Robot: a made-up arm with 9 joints. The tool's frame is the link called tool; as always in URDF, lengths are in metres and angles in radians.
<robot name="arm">
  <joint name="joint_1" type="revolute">
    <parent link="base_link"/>
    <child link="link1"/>
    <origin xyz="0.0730 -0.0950 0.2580" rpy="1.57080 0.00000 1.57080"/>
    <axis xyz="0 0 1"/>
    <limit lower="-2.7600" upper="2.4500" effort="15" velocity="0.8"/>
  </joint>
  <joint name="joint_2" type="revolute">
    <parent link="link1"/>
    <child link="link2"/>
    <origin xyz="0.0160 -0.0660 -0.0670" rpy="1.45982 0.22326 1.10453"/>
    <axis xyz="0 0 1"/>
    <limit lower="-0.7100" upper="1.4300" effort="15" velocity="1.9"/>
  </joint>
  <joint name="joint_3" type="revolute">
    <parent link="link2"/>
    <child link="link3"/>
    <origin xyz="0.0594 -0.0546 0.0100" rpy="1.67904 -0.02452 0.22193"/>
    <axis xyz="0 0 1"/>
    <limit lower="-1.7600" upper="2.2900" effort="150" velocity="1.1"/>
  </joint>
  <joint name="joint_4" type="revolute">
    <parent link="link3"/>
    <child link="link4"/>
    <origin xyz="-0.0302 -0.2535 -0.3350" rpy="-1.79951 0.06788 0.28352"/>
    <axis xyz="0 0 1"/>
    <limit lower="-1.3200" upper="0.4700" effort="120" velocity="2.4"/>
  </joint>
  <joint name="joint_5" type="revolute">
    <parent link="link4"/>
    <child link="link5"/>
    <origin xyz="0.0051 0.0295 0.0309" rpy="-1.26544 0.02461 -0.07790"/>
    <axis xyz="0 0 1"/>
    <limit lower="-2.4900" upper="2.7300" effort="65" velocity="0.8"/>
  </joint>
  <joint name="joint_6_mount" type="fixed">
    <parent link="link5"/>
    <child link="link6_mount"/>
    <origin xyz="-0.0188 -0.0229 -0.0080"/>
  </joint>
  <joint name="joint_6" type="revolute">
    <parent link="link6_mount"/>
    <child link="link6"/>
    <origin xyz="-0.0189 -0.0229 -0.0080" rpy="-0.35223 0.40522 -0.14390"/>
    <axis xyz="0 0 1"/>
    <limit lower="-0.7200" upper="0.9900" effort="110" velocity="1.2"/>
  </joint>
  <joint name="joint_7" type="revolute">
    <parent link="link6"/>
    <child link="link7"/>
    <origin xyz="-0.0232 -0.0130 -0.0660" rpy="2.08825 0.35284 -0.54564"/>
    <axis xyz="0 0 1"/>
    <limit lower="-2.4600" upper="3.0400" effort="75" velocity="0.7"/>
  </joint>
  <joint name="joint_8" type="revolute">
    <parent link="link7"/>
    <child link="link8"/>
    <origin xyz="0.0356 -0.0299 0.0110" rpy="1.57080 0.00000 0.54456"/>
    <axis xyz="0 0 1"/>
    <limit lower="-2.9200" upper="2.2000" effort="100" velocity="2.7"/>
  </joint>
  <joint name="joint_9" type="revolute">
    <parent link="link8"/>
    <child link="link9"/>
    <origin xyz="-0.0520 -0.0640 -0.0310" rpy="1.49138 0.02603 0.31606"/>
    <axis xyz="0 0 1"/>
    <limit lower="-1.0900" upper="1.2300" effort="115" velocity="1.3"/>
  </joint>
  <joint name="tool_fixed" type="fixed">
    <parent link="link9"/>
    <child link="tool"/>
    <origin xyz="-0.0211 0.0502 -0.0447" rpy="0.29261 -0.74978 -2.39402"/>
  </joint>
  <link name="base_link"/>
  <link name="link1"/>
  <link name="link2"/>
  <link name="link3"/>
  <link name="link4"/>
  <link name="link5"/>
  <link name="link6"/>
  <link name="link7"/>
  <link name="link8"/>
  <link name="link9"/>
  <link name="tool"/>
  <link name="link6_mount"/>
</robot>
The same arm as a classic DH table. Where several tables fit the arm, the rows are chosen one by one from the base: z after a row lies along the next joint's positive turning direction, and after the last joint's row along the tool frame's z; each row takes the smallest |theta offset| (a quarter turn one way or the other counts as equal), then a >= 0, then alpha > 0; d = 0 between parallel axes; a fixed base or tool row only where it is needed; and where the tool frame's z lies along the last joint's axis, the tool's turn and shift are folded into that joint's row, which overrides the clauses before.
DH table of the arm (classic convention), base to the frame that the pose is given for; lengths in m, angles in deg. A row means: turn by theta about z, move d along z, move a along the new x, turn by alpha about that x. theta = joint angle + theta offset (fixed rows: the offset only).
base (fixed): a 0.0950  alpha -90.00  d 0.2580  theta0 -90.00
joint_1: a 0.0528  alpha -83.80  d 0.0014  theta0 64.70
joint_2: a -0.0457  alpha -96.20  d 0.0601  theta0 0.00
joint_3: a 0.1036  alpha 103.07  d -0.3223  theta0 18.56
joint_4: a -0.0026  alpha 72.51  d -0.2180  theta0 -0.92
joint_5: a -0.0161  alpha 30.39  d 0.1126  theta0 -53.77
joint_6: a 0.0084  alpha -117.66  d -0.1656  theta0 8.80
joint_7: a -0.0150  alpha -90.00  d 0.0395  theta0 8.24
joint_8: a 0.0694  alpha -85.45  d 0.0095  theta0 18.23
joint_9: a 0.0392  alpha 45.51  d -0.0371  theta0 -24.81
tool (fixed): a 0.0000  alpha 0.00  d 0.0529  theta0 72.79
Joint limits (deg, base to tool): -158.14..140.37 -40.68..81.93 -100.84..131.21 -75.63..26.93 -142.67..156.42 -41.25..56.72 -140.95..174.18 -167.30..126.05 -62.45..70.47

